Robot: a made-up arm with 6 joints. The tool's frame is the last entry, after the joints. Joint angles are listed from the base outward. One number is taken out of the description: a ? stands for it. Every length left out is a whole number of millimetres.
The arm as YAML. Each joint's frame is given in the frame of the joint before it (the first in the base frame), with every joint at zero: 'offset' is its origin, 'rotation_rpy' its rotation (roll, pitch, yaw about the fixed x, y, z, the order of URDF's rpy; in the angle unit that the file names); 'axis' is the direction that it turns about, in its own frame. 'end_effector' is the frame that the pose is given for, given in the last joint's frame.
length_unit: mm
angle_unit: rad
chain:
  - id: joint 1
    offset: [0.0, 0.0, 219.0]
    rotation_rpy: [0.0, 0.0, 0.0]
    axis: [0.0, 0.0, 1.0]
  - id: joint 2
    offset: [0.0, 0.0, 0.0]
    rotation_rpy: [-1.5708, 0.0, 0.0]
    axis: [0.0, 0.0, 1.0]
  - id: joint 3
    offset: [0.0, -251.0, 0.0]
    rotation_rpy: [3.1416, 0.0, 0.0]
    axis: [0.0, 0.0, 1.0]
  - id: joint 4
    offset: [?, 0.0, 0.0]
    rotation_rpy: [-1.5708, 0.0, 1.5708]
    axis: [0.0, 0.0, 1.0]
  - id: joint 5
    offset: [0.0, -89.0, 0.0]
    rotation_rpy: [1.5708, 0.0, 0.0]
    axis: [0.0, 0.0, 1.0]
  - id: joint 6
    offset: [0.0, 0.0, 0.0]
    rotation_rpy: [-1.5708, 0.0, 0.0]
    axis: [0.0, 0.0, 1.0]
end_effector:
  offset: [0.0, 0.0, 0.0]
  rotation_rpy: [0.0, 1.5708, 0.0]
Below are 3 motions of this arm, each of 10 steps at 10 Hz.
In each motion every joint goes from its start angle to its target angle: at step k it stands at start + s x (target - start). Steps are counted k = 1, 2, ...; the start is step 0. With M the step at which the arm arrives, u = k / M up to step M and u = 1 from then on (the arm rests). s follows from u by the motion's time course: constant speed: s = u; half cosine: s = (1 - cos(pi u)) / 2; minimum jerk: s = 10 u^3 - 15 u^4 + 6 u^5.
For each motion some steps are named. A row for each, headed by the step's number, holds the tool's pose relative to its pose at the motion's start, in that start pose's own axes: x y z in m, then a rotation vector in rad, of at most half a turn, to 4 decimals.
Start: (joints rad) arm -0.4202 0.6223 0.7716 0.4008 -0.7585 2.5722
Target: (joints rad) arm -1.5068 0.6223 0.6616 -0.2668 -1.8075 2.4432
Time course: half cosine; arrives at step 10
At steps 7, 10:
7: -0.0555 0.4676 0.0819 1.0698 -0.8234 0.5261
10: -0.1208 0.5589 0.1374 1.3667 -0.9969 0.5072

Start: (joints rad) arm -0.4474 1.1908 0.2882 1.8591 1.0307 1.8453
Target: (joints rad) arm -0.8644 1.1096 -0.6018 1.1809 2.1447 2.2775
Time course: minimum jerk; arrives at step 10
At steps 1, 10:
1: -0.0012 0.0003 0.0034 0.0069 0.0061 -0.0080
10: -0.1003 -0.1667 0.3457 0.4651 1.3056 -0.1667

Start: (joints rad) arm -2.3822 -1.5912 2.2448 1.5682 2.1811 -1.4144
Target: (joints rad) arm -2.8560 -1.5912 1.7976 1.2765 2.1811 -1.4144
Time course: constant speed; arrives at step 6
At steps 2, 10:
2: 0.0620 -0.0389 -0.0659 0.0191 -0.2596 0.0816
10: 0.2430 -0.0866 -0.1690 0.1247 -0.7438 0.2465

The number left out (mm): 410.0
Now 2 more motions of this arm.
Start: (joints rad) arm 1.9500 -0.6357 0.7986 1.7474 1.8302 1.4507
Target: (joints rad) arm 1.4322 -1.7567 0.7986 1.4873 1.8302 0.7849
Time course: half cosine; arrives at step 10
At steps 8, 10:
8: 0.3213 -0.4646 -0.3008 -0.3115 -0.4784 0.0898
10: 0.3712 -0.5195 -0.2906 -0.3415 -0.5370 0.0774

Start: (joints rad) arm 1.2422 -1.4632 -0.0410 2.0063 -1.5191 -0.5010
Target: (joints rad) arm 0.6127 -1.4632 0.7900 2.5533 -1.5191 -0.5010
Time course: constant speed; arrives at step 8
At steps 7, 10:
7: -0.2222 -0.2579 0.0140 0.5954 -0.1833 -1.0843
10: -0.2733 -0.2782 -0.0006 0.6910 -0.2056 -1.2283

